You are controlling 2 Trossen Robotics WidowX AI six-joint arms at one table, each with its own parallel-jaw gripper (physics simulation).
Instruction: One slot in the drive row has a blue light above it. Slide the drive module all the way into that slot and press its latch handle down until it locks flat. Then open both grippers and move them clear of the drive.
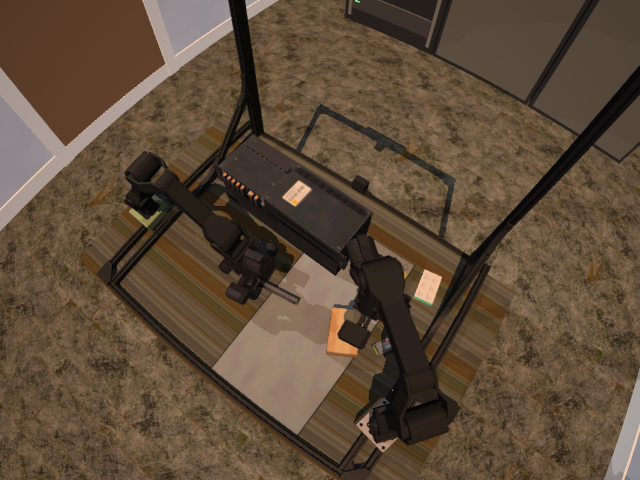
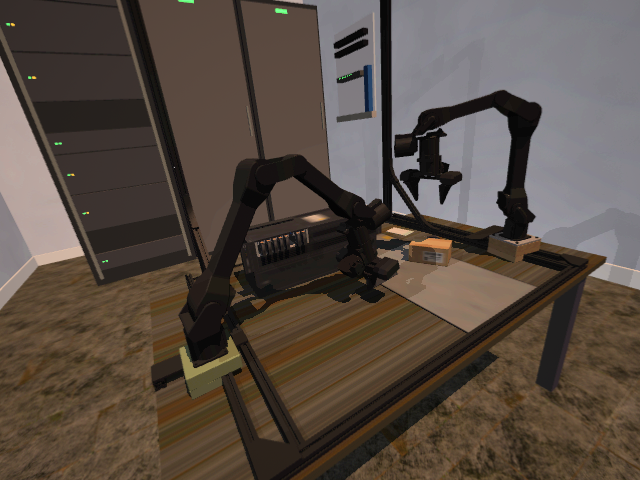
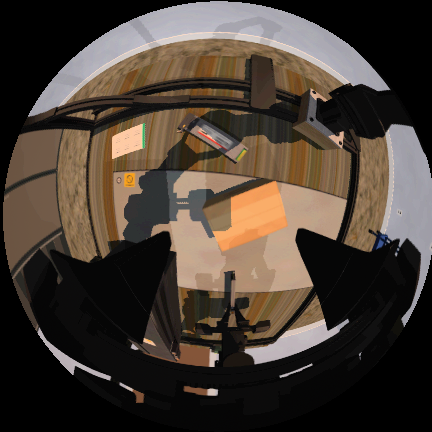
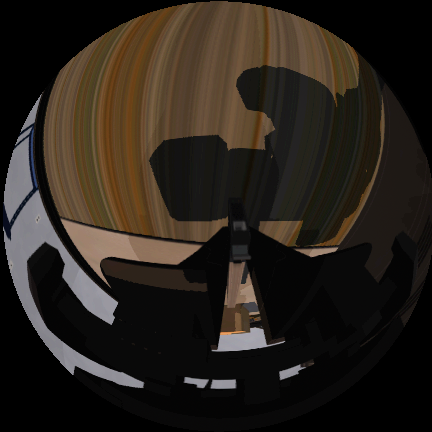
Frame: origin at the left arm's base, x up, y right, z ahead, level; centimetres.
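Where they show: left gripper, fingertip midpoint: (image 1: pixel 366 315) (image 2: pixel 428 202) (image 3: pixel 235 236); right gripper, fingertip midpoint: (image 1: pixel 262 284) (image 2: pixel 372 283) (image 3: pixel 231 302) (image 4: pixel 235 232); left arm's base, origin of the base link: (image 1: pixel 383 425) (image 2: pixel 514 236) (image 3: pixel 328 116); right arm's base, origin of the base link: (image 1: pixel 147 207) (image 2: pixel 208 351).
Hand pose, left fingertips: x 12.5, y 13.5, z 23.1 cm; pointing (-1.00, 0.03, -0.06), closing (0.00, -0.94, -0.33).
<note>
Each offset is from my left fingertips to the top centre of the thing. Level surfaces: height alone.
The drive module {dx -13.8, dy -9.7, dz +23.1 cm} (image 1: pixel 281 292) (image 3: pixel 232 292) (image 4: pixel 240 245) is a long, narrow grey bar over the pale mat's edge; whether it touches the table is unclear. My right gripper (image 1: pixel 258 282) (image 2: pixel 370 273) (image 4: pixel 235 232) is shut on its dark end. Its latch handle cannot be made out clearly. The black chassis {dx -1.1, dy +9.9, dz +39.1 cm} (image 1: pixel 320 209) (image 2: pixel 324 258) (image 3: pixel 167 315) stands behind, with a drive row (image 1: pixel 240 188) (image 2: pixel 281 245) of orange-marked handles at its left end. No blue light can be made out. My left gripper (image 2: pixel 429 200) (image 3: pixel 235 236) is open and empty, high above the mat and box.
An orange box {dx -12.5, dy -4.0, dz +1.8 cm} (image 1: pixel 336 322) (image 2: pixel 431 251) (image 3: pixel 255 212) sits on the pale mat {dx -18.5 cm} (image 1: pixel 279 372) (image 2: pixel 454 294). A second module with a red stripe {dx -17.7, dy +6.0, dz -9.0 cm} (image 1: pixel 382 346) (image 3: pixel 215 137) and a white card {dx -18.5, dy +24.6, dz -5.4 cm} (image 1: pixel 428 287) (image 3: pixel 129 141) lie beyond it. Dark frame rails edge the table.
</note>
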